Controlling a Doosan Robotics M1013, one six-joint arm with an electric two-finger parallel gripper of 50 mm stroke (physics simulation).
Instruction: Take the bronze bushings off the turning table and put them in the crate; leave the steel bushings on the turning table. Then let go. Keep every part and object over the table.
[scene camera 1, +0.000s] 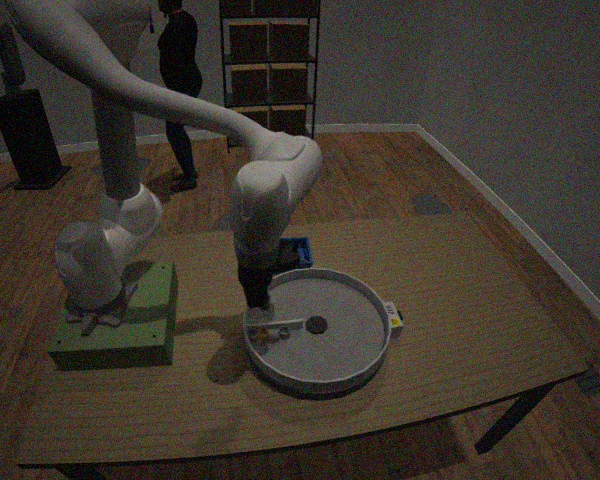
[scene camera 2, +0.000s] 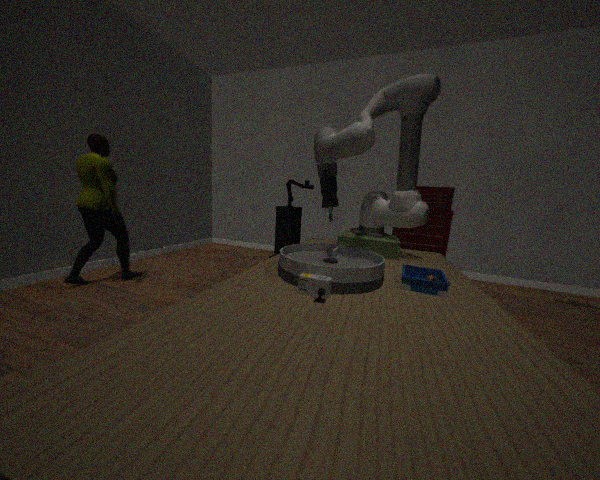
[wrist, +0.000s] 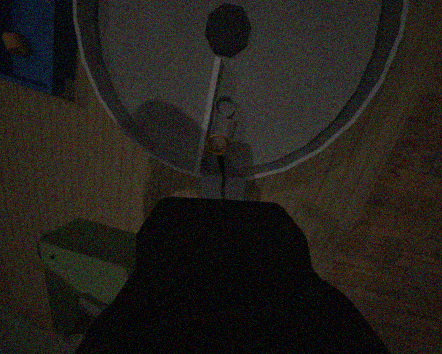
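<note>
My gripper is shut and empty, raised above the near-base side of the grey turning table. On the turning table a bronze bushing stands beside the divider bar. A steel bushing adjoins it in the wrist view, and another steel bushing stands nearer the hub. Dimness blurs their exact contacts. The blue crate holds at least one bronze bushing; part of its inside is hidden.
The divider bar runs from the dark hub to the raised rim. A control box is on the rim's outside. The green robot base block stands nearby.
</note>
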